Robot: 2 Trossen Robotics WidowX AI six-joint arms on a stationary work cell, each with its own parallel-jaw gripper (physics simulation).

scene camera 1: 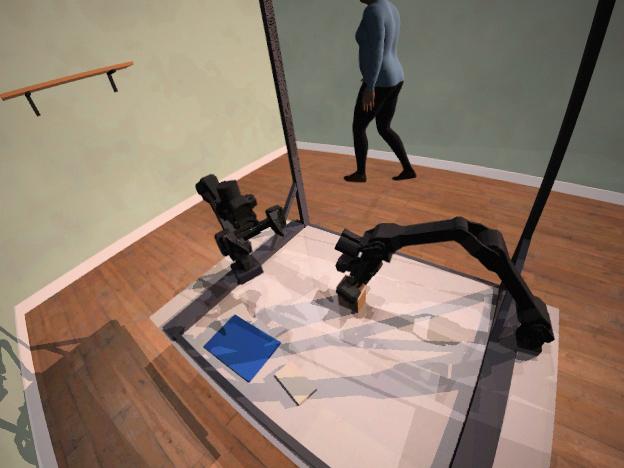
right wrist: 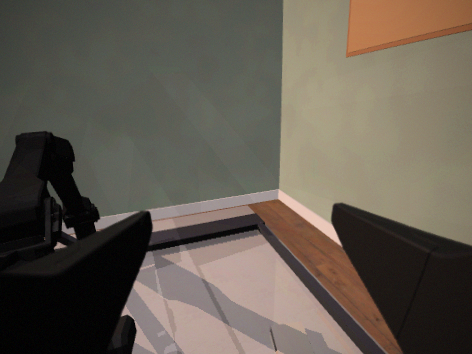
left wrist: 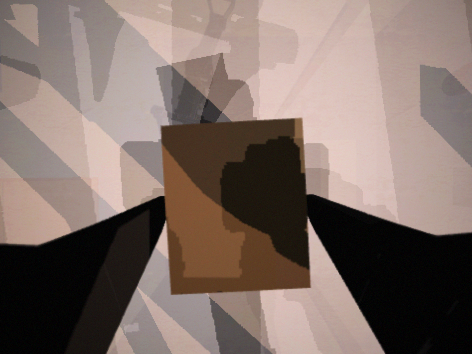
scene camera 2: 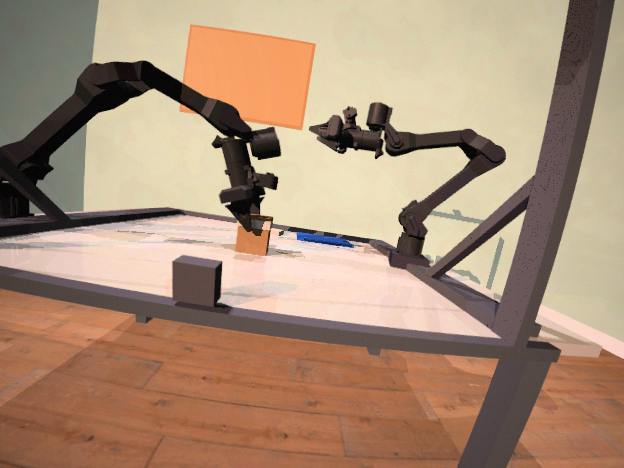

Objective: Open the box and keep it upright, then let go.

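A small brown box stands upright on the white table top. Its top is partly behind my left gripper in both scene views, and I cannot tell how its lid stands. In the left wrist view its brown upper face fills the middle, with dark shadows on it. My left gripper points down over the box and is open, one finger at each side of it. My right gripper is open and empty, held high and away from the box.
A flat blue square and a flat cream tile lie on the table, lower left of the box in scene camera 1. A dark block stands at the near table rail. Dark frame posts rise at the table corners.
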